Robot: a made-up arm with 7 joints.
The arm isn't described. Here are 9 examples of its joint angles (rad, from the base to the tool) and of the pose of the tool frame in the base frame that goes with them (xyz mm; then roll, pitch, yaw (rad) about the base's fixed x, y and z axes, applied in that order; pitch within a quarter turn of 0, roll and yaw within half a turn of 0).
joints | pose
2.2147 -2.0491 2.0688 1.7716 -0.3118 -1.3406 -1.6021 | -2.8 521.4 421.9 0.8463 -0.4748 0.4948
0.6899 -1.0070 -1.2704 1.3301 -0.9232 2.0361 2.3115 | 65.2 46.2 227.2 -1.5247 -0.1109 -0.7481
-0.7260 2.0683 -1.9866 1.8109 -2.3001 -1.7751 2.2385 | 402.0 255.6 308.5 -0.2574 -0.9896 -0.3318
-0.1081 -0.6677 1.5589 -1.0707 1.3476 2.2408 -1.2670 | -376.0 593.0 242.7 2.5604 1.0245 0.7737
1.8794 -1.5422 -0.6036 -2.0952 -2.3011 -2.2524 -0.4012 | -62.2 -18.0 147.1 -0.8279 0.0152 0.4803
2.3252 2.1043 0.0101 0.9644 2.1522 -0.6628 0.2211 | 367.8 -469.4 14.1 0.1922 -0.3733 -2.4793
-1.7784 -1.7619 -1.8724 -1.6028 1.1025 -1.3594 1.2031 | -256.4 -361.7 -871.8 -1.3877 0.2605 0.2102
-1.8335 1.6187 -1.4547 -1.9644 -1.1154 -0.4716 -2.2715 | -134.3 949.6 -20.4 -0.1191 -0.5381 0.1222
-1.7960 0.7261 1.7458 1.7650 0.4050 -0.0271 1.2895 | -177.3 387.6 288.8 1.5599 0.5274 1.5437
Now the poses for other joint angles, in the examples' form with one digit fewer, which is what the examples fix.
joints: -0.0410 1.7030 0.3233 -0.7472 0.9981 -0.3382 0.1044
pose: -31 -236 -668 -1.525 0.497 0.445
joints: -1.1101 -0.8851 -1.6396 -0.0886 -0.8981 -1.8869 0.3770
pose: -626 138 362 -2.711 0.380 -1.937
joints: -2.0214 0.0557 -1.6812 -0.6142 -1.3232 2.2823 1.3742
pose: -499 -21 51 0.347 0.162 -3.067
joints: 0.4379 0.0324 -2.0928 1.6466 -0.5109 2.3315 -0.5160
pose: -190 243 206 -1.753 0.955 -2.808
